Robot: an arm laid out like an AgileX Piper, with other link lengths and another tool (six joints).
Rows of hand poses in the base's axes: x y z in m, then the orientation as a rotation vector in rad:
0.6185 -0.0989 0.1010 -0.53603 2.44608 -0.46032
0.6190 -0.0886 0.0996 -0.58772 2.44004 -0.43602
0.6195 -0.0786 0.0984 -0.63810 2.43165 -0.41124
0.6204 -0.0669 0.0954 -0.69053 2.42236 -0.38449
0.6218 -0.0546 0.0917 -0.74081 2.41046 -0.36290
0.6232 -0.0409 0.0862 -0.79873 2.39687 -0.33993
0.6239 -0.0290 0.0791 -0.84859 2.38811 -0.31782
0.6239 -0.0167 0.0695 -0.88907 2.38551 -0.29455
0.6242 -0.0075 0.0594 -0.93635 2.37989 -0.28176
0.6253 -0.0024 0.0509 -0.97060 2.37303 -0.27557
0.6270 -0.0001 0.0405 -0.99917 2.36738 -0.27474
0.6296 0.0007 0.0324 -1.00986 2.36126 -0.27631
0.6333 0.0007 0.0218 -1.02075 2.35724 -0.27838
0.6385 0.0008 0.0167 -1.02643 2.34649 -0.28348
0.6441 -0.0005 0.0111 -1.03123 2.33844 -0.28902
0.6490 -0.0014 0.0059 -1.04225 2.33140 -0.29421
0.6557 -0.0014 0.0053 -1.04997 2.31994 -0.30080
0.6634 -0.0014 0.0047 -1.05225 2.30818 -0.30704
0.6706 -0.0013 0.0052 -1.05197 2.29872 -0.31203
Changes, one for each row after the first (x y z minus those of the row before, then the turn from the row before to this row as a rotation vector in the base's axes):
0.0005 0.0103 -0.0014 0.00437 0.01005 0.04172
0.0005 0.0100 -0.0012 0.00494 0.00843 0.04148
0.0009 0.0117 -0.0030 0.00560 0.00932 0.04339
0.0014 0.0123 -0.0037 0.00248 0.00679 0.04141
0.0014 0.0137 -0.0055 0.00115 0.00884 0.04704
0.0007 0.0119 -0.0071 0.00193 0.01151 0.03989
0.0000 0.0123 -0.0096 0.00436 0.01483 0.03192
0.0003 0.0092 -0.0101 -0.00479 0.01330 0.03467
0.0011 0.0051 -0.0085 -0.00524 0.00702 0.02524
0.0017 0.0023 -0.0104 -0.00747 0.00534 0.02001
0.0026 0.0008 -0.0081 -0.00329 -0.00180 0.00849
0.0037 0.0000 -0.0106 -0.00415 0.00003 0.00775
0.0052 0.0001 -0.0051 -0.00314 -0.00828 0.00631
0.0056 -0.0013 -0.0056 -0.00374 -0.00633 0.00470
0.0049 -0.0009 -0.0052 -0.00583 -0.00306 0.00823
0.0067 0.0000 -0.0006 -0.00478 -0.00833 0.00755
0.0077 0.0000 -0.0006 -0.00265 -0.01053 0.00444
0.0072 0.0001 0.0005 -0.00140 -0.00925 0.00229

